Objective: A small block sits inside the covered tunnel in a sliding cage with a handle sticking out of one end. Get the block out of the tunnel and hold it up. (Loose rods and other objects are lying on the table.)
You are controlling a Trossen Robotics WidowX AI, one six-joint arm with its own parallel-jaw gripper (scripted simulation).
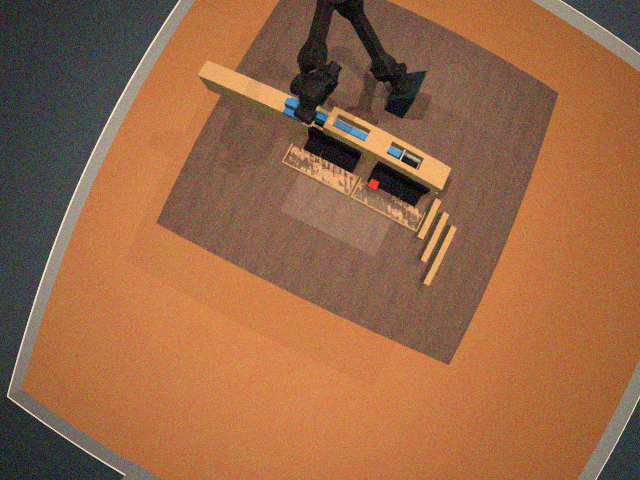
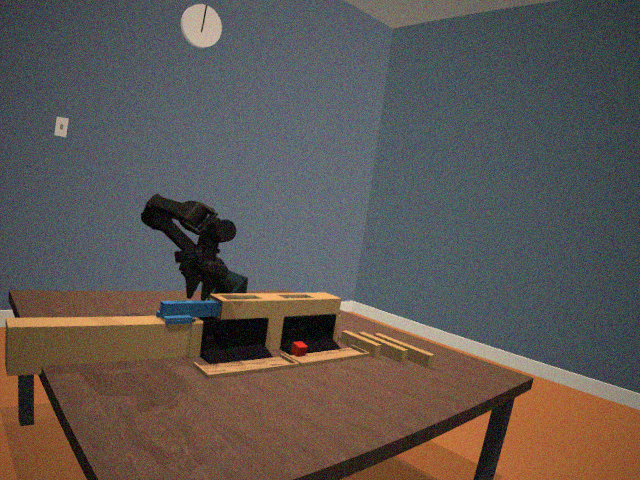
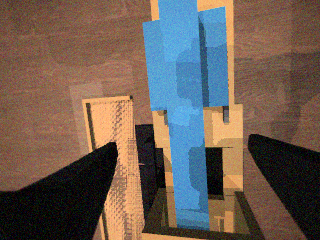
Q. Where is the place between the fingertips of my gripper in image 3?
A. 182, 144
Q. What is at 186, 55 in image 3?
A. A blue handle.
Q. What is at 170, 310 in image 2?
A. A blue handle.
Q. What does my gripper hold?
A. Nothing.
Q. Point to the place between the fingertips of my gripper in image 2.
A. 195, 299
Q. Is my gripper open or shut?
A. Open.
